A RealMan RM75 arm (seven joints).
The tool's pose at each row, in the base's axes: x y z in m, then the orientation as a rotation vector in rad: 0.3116, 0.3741, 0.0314, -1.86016, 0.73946, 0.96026; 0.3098, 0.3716, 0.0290, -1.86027, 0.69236, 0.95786; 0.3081, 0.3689, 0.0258, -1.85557, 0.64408, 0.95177; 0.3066, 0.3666, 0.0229, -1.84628, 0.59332, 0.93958; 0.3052, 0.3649, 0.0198, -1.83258, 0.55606, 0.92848; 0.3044, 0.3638, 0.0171, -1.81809, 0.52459, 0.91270; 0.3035, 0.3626, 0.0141, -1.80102, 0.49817, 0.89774; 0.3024, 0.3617, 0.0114, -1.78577, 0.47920, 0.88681; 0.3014, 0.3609, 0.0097, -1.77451, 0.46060, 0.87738; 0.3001, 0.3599, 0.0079, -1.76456, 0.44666, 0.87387
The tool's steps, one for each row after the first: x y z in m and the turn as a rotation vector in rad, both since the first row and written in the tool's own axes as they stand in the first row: 0.0014, 0.0035, -0.0009, -0.00555, -0.01891, -0.03399; 0.0035, 0.0074, -0.0019, -0.00625, -0.03873, -0.07054; 0.0054, 0.0109, -0.0026, -0.00140, -0.05869, -0.11182; 0.0074, 0.0141, -0.0027, 0.00832, -0.07567, -0.14330; 0.0094, 0.0163, -0.0026, 0.02163, -0.08814, -0.17319; 0.0116, 0.0189, -0.0025, 0.03739, -0.10020, -0.19928; 0.0134, 0.0213, -0.0021, 0.05113, -0.11030, -0.21820; 0.0144, 0.0232, -0.0020, 0.06090, -0.11898, -0.23612; 0.0154, 0.0254, -0.0020, 0.06772, -0.12818, -0.24780
